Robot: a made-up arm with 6 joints. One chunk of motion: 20 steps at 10 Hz.
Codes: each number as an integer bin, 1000 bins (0 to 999) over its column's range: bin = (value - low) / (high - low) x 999, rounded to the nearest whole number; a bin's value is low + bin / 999 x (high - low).
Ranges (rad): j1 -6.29..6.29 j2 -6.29..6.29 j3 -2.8..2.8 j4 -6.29..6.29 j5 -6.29..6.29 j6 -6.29..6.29
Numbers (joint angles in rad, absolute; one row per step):
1: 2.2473 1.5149 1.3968 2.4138 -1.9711 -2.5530
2: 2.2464 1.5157 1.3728 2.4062 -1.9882 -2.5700
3: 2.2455 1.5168 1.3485 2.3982 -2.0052 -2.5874
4: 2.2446 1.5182 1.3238 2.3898 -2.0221 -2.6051
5: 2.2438 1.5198 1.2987 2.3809 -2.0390 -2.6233
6: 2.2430 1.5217 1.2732 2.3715 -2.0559 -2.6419
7: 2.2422 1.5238 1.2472 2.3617 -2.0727 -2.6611
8: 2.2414 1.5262 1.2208 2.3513 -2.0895 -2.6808
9: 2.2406 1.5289 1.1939 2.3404 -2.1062 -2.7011
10: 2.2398 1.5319 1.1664 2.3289 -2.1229 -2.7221
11: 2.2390 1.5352 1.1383 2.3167 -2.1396 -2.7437
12: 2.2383 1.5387 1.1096 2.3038 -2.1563 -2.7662
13: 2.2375 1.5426 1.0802 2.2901 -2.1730 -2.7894
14: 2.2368 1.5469 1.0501 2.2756 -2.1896 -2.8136
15: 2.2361 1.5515 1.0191 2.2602 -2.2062 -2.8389
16: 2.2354 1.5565 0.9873 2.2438 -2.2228 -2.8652
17: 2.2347 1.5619 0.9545 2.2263 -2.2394 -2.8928
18: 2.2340 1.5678 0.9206 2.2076 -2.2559 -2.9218
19: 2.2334 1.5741 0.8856 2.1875 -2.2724 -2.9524
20: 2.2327 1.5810 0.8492 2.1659 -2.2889 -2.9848
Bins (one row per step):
1: 678 620 749 691 343 297
2: 678 620 744 691 342 295
3: 678 620 740 690 340 294
4: 678 620 736 689 339 293
5: 678 620 731 689 338 291
6: 678 620 727 688 336 290
7: 678 621 722 687 335 288
8: 677 621 717 686 334 287
9: 677 621 712 685 332 285
10: 677 621 708 684 331 283
11: 677 621 703 683 330 282
12: 677 622 697 682 328 280
13: 677 622 692 681 327 278
14: 677 622 687 680 326 276
15: 677 623 681 679 324 274
16: 677 623 676 678 323 272
17: 677 624 670 676 322 270
18: 677 624 664 675 320 267
19: 677 625 657 673 319 265
20: 677 625 651 671 318 262

